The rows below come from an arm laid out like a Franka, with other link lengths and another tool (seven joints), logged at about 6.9 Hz.
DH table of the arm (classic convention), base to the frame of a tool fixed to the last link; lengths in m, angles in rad. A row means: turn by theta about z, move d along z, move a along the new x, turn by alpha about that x. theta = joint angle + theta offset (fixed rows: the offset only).
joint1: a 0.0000  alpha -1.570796  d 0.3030  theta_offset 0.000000
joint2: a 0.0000  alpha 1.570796  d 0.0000  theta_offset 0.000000
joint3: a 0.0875  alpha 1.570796  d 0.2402  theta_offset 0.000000
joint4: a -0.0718  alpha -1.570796  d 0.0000  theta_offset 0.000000
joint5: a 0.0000  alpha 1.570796  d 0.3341  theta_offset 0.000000
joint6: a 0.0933  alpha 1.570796  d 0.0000  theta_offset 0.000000
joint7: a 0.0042  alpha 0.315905  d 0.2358  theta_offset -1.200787
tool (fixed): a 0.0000  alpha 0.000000  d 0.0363  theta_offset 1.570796
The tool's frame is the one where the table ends.
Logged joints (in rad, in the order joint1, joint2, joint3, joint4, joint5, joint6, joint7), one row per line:
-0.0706 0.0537 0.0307 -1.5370 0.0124 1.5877 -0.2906
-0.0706 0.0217 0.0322 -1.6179 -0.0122 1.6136 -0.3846
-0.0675 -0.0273 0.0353 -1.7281 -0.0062 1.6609 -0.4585
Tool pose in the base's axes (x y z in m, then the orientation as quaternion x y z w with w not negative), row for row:
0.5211 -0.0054 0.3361 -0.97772 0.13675 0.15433 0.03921
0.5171 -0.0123 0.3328 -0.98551 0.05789 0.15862 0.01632
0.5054 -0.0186 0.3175 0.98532 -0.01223 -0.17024 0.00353
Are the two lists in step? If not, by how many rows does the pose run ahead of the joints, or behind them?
The pose runs 1 row behind the joints: the pose in row i belongs to the joints in row i - 1.
